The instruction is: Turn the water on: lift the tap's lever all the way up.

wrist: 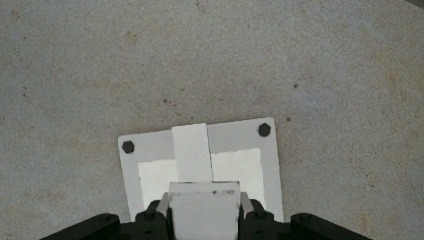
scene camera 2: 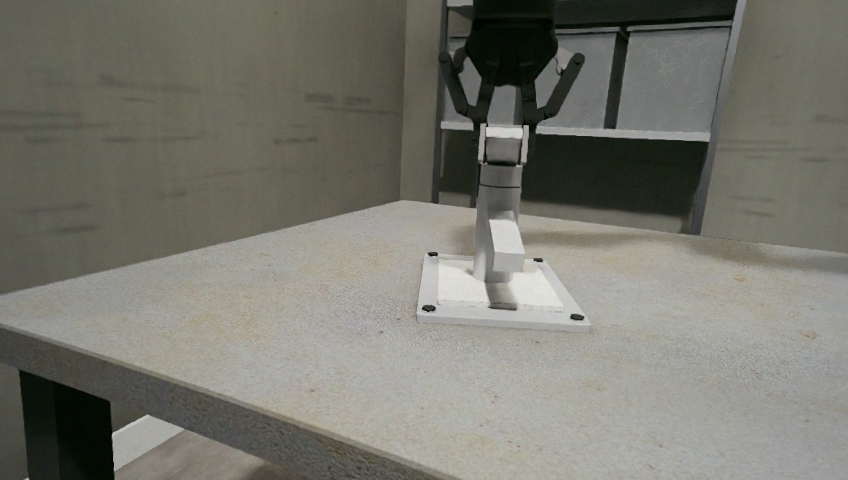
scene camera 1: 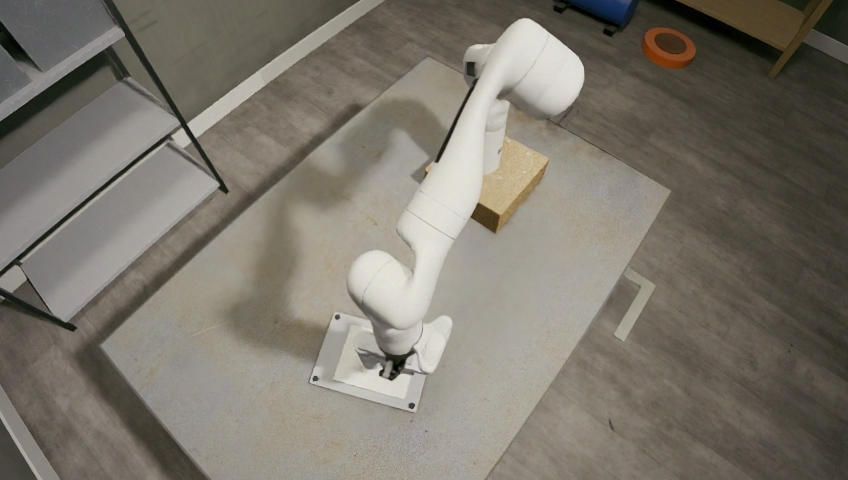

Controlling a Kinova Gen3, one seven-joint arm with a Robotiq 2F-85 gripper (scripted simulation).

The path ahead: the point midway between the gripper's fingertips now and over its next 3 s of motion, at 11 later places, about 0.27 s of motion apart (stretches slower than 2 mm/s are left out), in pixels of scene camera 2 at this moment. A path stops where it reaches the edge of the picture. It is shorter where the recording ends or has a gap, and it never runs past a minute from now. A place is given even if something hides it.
My gripper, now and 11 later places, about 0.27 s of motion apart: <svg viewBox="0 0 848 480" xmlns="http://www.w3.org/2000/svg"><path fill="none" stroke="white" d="M501 163L502 160L502 157L502 155L502 144L502 142L503 137L505 123L508 101L509 83L509 70L508 70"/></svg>
